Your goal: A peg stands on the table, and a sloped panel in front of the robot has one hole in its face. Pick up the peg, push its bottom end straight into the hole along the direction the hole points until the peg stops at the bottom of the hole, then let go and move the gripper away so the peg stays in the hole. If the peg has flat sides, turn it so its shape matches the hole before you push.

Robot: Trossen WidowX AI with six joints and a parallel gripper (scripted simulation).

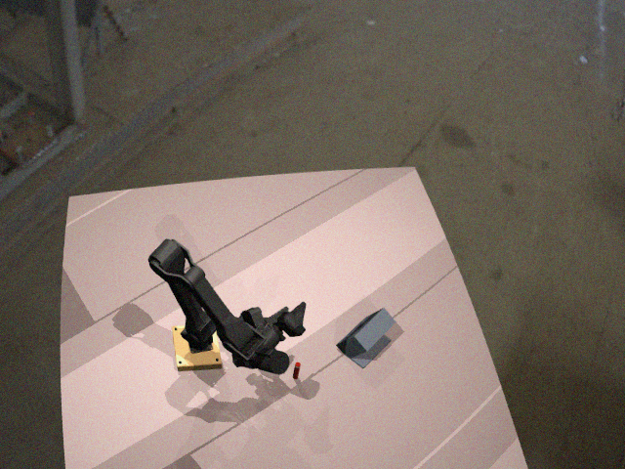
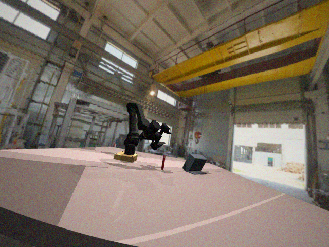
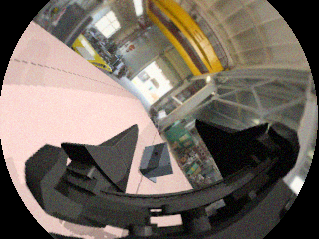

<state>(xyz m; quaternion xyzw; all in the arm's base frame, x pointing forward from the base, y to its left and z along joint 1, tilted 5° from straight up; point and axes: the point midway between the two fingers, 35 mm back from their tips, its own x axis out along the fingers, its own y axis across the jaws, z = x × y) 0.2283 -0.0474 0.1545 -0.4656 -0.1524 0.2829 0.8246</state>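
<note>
Now: gripper tip 20 mm past the red peg, 110 mm to the left of it and 140 mm above it. Round my gripper tip: sloped grey panel 200 mm ahead, 60 mm to the right, 140 mm below.
</note>
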